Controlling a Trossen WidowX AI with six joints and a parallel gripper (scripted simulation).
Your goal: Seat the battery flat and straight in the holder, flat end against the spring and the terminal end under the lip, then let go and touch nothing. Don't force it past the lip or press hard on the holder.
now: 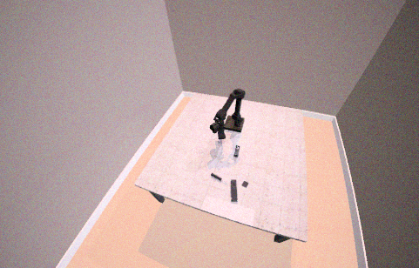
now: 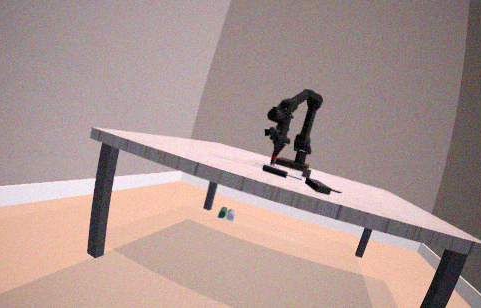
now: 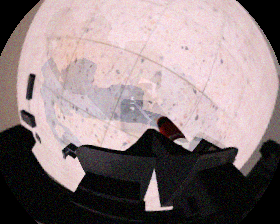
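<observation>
The battery is 30 mm behind my gripper tip and 10 mm below it.
</observation>
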